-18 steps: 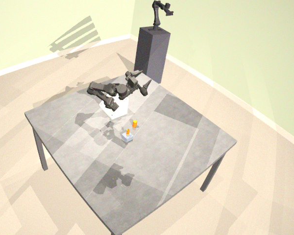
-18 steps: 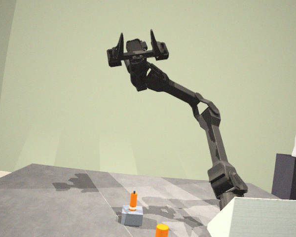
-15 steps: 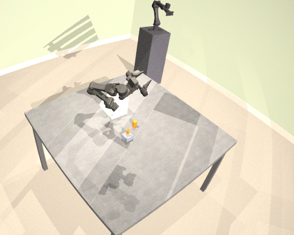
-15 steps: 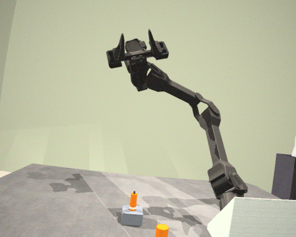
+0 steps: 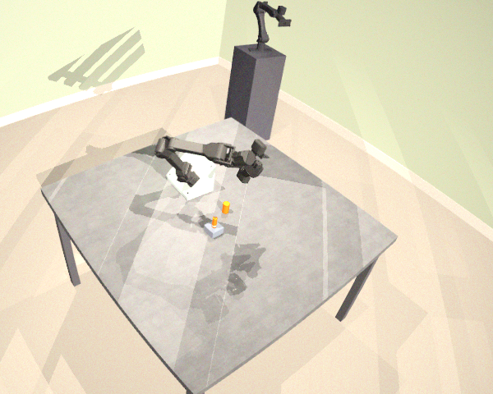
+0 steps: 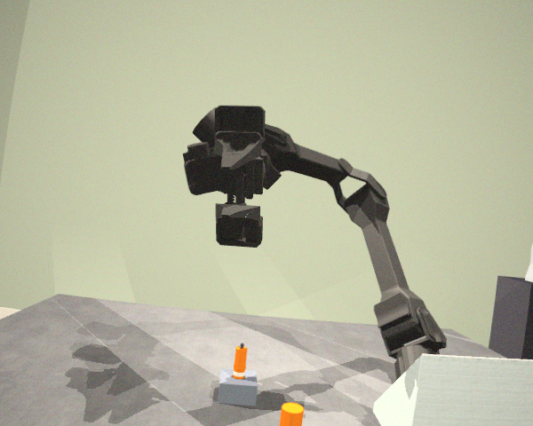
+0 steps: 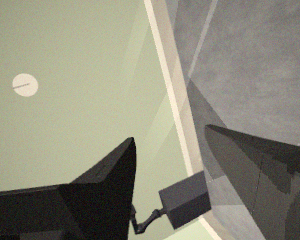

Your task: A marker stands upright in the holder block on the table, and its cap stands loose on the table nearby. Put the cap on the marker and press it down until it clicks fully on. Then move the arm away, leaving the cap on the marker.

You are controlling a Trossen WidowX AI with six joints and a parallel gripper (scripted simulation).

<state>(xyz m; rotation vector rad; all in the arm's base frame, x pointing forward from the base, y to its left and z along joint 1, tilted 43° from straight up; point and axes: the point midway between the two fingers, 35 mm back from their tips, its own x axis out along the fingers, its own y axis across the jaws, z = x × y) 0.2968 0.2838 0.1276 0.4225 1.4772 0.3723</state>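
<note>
My gripper tip is now 11 cm past the orange cap, 9 cm to the left of it and 30 cm above it. From my gripper tip the other things lie so: orange marker: 2 cm behind, 21 cm to the right, 26 cm below; then grey holder block: 2 cm behind, 21 cm to the right, 31 cm below.
</note>
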